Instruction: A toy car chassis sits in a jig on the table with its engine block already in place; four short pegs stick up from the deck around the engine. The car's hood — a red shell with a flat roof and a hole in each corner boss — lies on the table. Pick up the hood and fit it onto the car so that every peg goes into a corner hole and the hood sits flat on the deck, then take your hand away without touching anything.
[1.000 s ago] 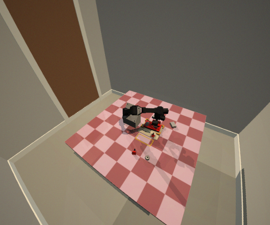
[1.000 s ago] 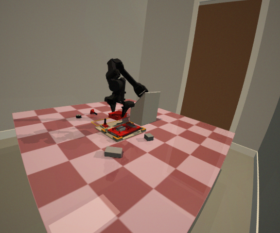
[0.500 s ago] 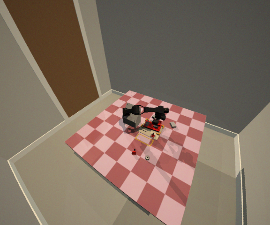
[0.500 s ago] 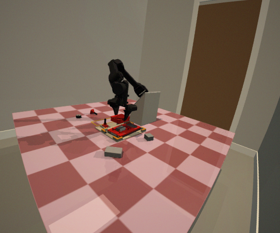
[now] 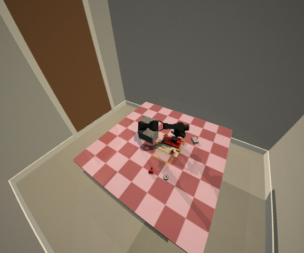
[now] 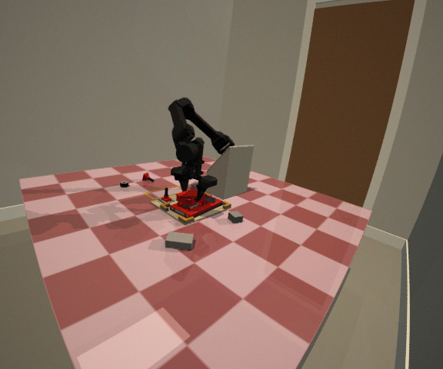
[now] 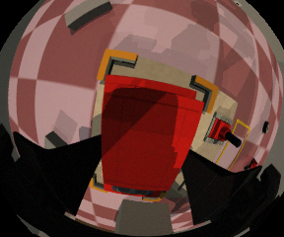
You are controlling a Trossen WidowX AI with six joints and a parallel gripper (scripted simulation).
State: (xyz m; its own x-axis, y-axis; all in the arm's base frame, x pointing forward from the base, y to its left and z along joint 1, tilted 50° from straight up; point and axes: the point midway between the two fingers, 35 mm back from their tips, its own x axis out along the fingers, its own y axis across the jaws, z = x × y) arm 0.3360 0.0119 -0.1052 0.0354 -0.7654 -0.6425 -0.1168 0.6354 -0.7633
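Now: gripper tip 1 cm below the red hood. Round my gripper tip: grey engine block 3 cm below; dark ring 10 cm ahead, 39 cm to the right, 5 cm below.
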